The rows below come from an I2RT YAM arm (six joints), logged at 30 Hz.
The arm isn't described. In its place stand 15 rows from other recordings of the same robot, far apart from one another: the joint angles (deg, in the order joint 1, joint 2, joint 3, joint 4, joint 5, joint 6), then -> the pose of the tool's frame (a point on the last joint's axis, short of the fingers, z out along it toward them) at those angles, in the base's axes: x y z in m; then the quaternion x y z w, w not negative.
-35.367, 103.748, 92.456, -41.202, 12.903, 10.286 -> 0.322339, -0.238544, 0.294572, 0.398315, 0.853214, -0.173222, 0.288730
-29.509, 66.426, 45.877, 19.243, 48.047, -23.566 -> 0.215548, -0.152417, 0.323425, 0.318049, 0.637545, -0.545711, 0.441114
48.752, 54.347, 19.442, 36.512, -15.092, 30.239 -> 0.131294, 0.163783, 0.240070, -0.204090, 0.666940, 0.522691, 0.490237
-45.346, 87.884, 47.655, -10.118, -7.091, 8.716 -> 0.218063, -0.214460, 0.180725, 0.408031, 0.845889, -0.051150, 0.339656
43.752, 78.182, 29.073, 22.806, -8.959, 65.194 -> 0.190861, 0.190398, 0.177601, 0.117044, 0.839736, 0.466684, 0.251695
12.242, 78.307, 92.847, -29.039, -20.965, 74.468 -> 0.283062, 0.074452, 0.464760, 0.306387, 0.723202, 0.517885, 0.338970
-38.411, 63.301, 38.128, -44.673, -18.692, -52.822 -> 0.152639, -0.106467, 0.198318, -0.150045, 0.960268, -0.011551, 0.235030
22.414, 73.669, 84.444, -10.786, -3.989, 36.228 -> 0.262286, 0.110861, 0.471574, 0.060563, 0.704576, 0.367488, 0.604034
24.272, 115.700, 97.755, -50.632, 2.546, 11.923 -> 0.389059, 0.173704, 0.230987, -0.101551, 0.977079, 0.036972, 0.183406
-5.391, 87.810, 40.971, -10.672, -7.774, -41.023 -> 0.279179, -0.021509, 0.147470, -0.311124, 0.906131, -0.050161, 0.282157
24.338, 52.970, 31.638, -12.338, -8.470, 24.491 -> 0.181833, 0.088002, 0.230476, -0.033683, 0.879231, 0.253848, 0.401722
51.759, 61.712, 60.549, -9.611, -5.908, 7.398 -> 0.150959, 0.197473, 0.380536, -0.320874, 0.700008, 0.348837, 0.534174
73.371, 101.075, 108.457, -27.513, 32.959, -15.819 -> 0.134027, 0.381079, 0.427817, -0.436262, 0.673843, 0.060499, 0.593255
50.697, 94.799, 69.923, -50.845, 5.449, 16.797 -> 0.203149, 0.242836, 0.221891, -0.283299, 0.949792, 0.029748, 0.129428
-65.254, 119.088, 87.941, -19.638, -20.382, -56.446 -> 0.202535, -0.409793, 0.185644, 0.011997, 0.928973, -0.207265, 0.306440
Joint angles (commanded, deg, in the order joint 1, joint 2, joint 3, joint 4, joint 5, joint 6), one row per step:
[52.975 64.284 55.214 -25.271 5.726 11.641]
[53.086 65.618 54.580 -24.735 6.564 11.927]
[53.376 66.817 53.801 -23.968 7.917 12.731]
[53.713 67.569 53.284 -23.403 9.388 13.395]
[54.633 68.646 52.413 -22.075 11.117 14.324]
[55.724 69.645 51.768 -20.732 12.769 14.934]
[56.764 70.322 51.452 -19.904 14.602 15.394]
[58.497 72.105 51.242 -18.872 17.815 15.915]
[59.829 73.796 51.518 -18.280 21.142 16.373]
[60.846 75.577 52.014 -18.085 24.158 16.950]
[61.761 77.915 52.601 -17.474 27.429 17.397]
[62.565 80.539 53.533 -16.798 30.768 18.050]
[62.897 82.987 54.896 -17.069 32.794 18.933]
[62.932 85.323 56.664 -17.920 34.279 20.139]
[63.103 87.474 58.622 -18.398 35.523 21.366]
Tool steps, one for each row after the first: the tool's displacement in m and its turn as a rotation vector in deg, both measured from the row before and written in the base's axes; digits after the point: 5 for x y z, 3 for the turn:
[0.00275 0.00359 -0.00825 -1.269 0.644 -0.738]
[0.00197 0.00338 -0.00827 -0.985 0.536 -1.272]
[0.00089 0.00222 -0.00523 -0.706 0.061 -1.231]
[-0.00041 0.00474 -0.00753 -0.570 -0.013 -1.005]
[-0.00129 0.00516 -0.00590 -0.463 -0.360 -0.574]
[-0.00180 0.00400 -0.00337 -0.490 -0.631 -0.670]
[-0.00229 0.00804 -0.00713 -1.570 -0.953 -1.072]
[-0.00107 0.00687 -0.00462 -1.506 -1.215 -1.490]
[-0.00015 0.00627 -0.00447 -1.536 -0.945 -1.606]
[0.00107 0.00766 -0.00607 -1.741 -1.213 -1.778]
[0.00193 0.00860 -0.00568 -1.493 -1.331 -2.018]
[0.00303 0.00736 -0.00432 -1.197 -0.378 -1.639]
[0.00411 0.00676 -0.00275 -0.837 0.017 -1.721]
[0.00360 0.00776 -0.00070 -0.073 -0.211 -1.414]

